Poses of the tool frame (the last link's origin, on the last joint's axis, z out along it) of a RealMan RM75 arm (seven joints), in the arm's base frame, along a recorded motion.
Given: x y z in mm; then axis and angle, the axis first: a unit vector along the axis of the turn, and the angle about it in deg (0 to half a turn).
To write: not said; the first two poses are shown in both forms.
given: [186 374 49 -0.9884 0.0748 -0.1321 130.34]
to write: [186 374 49 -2.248 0.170 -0.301]
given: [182 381 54 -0.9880 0.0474 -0.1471 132.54]
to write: [182 381 54 -2.285 0.110 -0.340]
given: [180 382 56 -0.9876 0.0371 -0.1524 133.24]
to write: [180 382 56 -2.297 0.086 -0.354]
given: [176 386 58 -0.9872 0.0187 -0.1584 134.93]
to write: [176 386 58 -2.325 0.044 -0.373]
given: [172 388 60 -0.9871 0.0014 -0.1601 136.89]
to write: [172 388 60 -2.358 0.003 -0.383]
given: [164 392 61 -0.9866 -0.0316 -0.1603 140.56]
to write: [164 392 61 -2.420 -0.078 -0.393]
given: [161 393 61 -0.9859 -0.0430 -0.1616 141.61]
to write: [161 393 61 -2.437 -0.106 -0.399]
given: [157 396 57 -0.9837 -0.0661 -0.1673 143.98]
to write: [157 396 57 -2.472 -0.166 -0.420]
